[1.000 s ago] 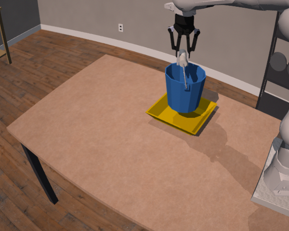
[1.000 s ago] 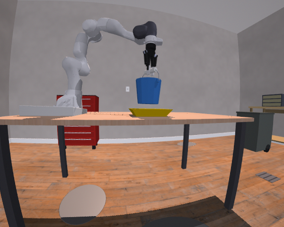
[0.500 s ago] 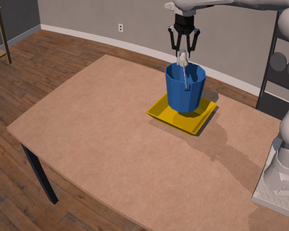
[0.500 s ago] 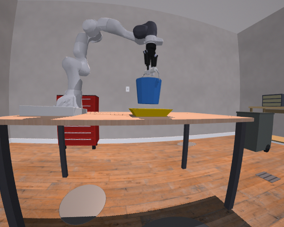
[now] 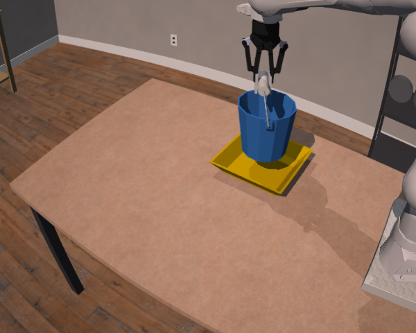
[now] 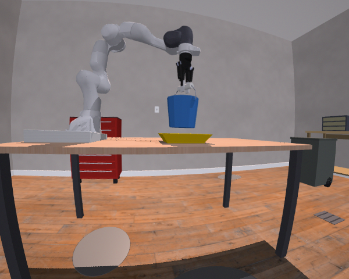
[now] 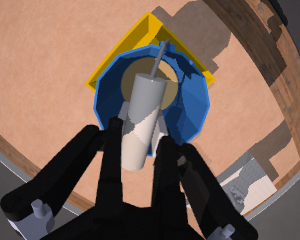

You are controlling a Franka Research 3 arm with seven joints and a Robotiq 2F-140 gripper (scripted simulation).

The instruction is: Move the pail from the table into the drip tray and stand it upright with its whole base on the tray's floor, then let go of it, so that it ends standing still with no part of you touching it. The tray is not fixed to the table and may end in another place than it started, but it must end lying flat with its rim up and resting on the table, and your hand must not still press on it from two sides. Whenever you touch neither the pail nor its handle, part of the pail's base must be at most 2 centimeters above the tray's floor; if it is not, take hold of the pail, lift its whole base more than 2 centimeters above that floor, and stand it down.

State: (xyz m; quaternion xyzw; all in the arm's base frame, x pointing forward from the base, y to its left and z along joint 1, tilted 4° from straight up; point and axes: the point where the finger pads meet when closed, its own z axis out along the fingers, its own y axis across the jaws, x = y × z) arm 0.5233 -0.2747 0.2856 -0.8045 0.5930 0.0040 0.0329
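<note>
Now: hand 30 mm above the pail handle and 10 mm past it. The rest, counted from my hand: blue pail: 100 mm below, 10 mm behind; yellow drip tray: 310 mm below, 20 mm behind, 10 mm to the right.
</note>
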